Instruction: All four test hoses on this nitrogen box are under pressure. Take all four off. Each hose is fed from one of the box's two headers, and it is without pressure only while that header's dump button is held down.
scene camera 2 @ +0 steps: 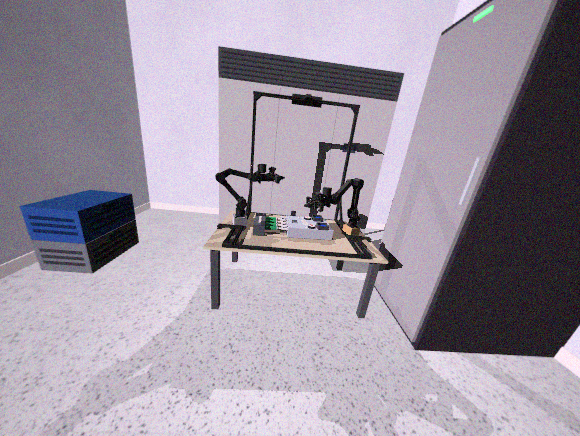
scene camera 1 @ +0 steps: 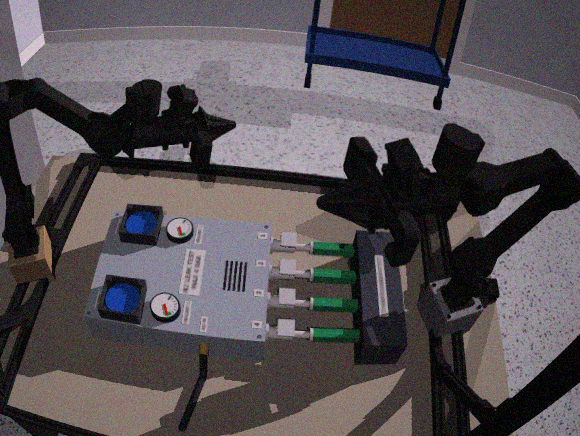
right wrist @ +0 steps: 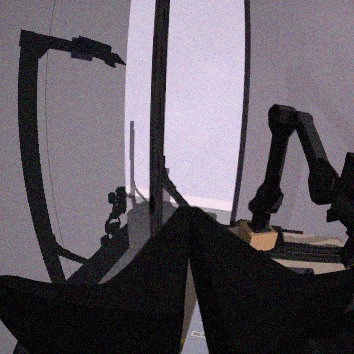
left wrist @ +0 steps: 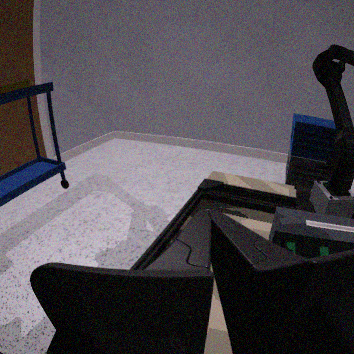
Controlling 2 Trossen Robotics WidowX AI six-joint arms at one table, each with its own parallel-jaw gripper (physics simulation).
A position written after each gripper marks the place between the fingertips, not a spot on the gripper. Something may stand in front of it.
The left gripper (scene camera 1: 235, 124) is shut, holding nothing. The right gripper (scene camera 1: 317, 203) is shut, holding nothing. Also in view: a blue dump button (scene camera 1: 122, 297), a grey nitrogen box (scene camera 1: 213, 278) and a dark block (scene camera 1: 380, 317).
The left gripper shows as well in the left wrist view (left wrist: 206, 218). The right gripper shows as well in the right wrist view (right wrist: 186, 216). The dark block shows as well in the left wrist view (left wrist: 308, 229).
